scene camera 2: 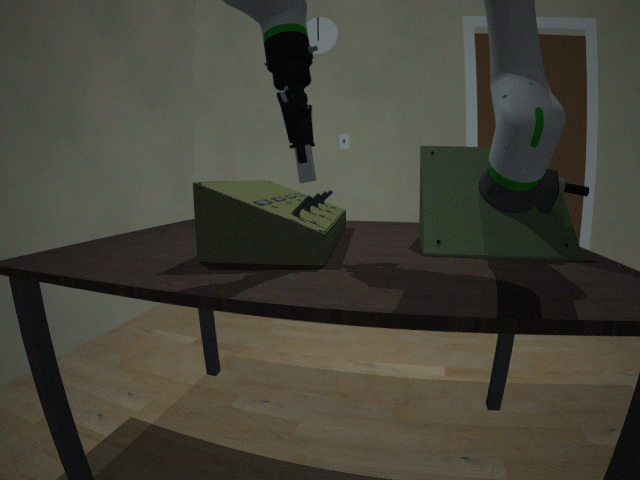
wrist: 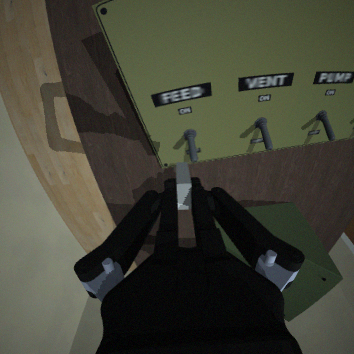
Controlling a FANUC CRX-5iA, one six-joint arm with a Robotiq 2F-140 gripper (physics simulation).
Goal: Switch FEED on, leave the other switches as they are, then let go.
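Seen in the pictures: gripper, between the fingertips: (scene camera 2: 308, 181) (wrist: 181, 171); arm's base, origin of its link: (scene camera 2: 508, 189).
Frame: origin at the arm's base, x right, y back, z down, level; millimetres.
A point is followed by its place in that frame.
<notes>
The olive sloped switch box (scene camera 2: 258, 242) @(x -338, y -480, z 98 mm) (wrist: 165, 45) @(x -292, y -565, z 4 mm) stands on the table. The FEED switch (scene camera 2: 301, 207) @(x -258, y -426, z 38 mm) (wrist: 192, 146) @(x -252, y -429, z 28 mm) is the nearest lever in the scene view and the leftmost in the wrist view. Its lever points away from its ON mark, towards the panel's lower edge. The VENT switch (wrist: 265, 135) @(x -139, y -455, z 27 mm) and PUMP switch (wrist: 326, 126) @(x -24, y -483, z 31 mm) point the same general way; another lever shows behind them in the scene view. My gripper (scene camera 2: 307, 180) @(x -267, y -407, z -13 mm) (wrist: 181, 171) @(x -267, y -407, z -13 mm) is shut and empty. Its tips are above the levers, apart from them, and beside the FEED lever's lower end in the wrist view.
A green wedge-shaped box (scene camera 2: 452, 206) @(x -63, y -136, z 42 mm) (wrist: 305, 260) @(x 19, y -213, z -49 mm) stands on the dark table (scene camera 2: 118, 258) @(x -419, y -814, z 141 mm) (wrist: 75, 45) @(x -491, y -605, z 141 mm), right of the switch box in the scene view. The arm's base part (scene camera 2: 522, 134) @(x -190, y -5, z -108 mm) is in front of it. The table's edge runs along the left in the wrist view.
</notes>
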